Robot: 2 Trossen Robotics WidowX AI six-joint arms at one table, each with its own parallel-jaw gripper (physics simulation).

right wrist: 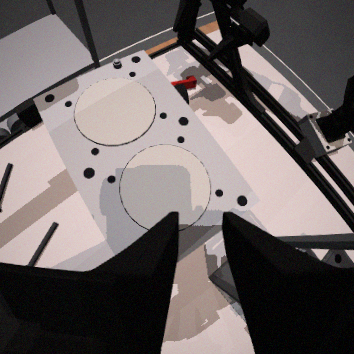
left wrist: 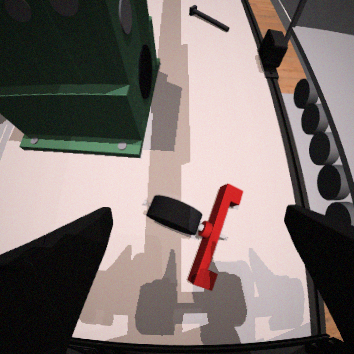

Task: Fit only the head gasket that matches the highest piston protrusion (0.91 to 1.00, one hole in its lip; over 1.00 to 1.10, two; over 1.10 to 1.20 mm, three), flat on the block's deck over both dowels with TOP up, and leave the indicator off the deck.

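Seen in the pictures: left gripper, fingertip midpoint: (right wrist: 190,45) (left wrist: 199,214); right gripper, fingertip midpoint: (right wrist: 200,219); left arm's base at its link origin: (right wrist: 329,128).
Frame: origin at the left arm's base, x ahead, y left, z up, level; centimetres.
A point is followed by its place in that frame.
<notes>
The green engine block (left wrist: 70,117) @(y -1.7, x 38.4, z -0.2 cm) stands upper left in the left wrist view. Its light grey deck (right wrist: 75,145) @(y -0.2, x 50.3, z 18.7 cm) fills the middle of the right wrist view, with two pale round pistons (right wrist: 115,111) @(y -2.4, x 46.4, z 18.8 cm) (right wrist: 165,185) @(y 5.4, x 44.3, z 18.8 cm) and a small metal pin (right wrist: 117,63) @(y -7.5, x 44.9, z 19.2 cm) near the far edge. The indicator, a red bridge (left wrist: 215,225) @(y -22.4, x 32.6, z -3.1 cm) (right wrist: 186,82) @(y -22.0, x 28.6, z -3.4 cm) with a black dial (left wrist: 174,215) @(y -18.1, x 31.6, z 0.1 cm), lies on the table beside the block, off the deck. My left gripper (left wrist: 199,214) @(y -20.1, x 30.6, z 8.9 cm) is open above the indicator, empty. My right gripper (right wrist: 200,219) @(y 8.8, x 43.9, z 24.0 cm) is partly open and empty above the deck's near edge. No gasket can be made out.
A row of dark cylinders (left wrist: 322,149) stands beyond the black rail (left wrist: 285,125) @(y -28.8, x 51.3, z -6.0 cm) at the right of the left wrist view. A black headed rod (left wrist: 210,19) @(y -10.4, x 72.7, z -4.7 cm) lies past the block. Dark rods (right wrist: 43,244) @(y 4.0, x 66.5, z -4.6 cm) (right wrist: 5,186) @(y -9.7, x 72.8, z -4.9 cm) show left of the deck. Black frame bars (right wrist: 280,125) @(y -5.0, x 10.8, z -3.5 cm) run at right.
</notes>
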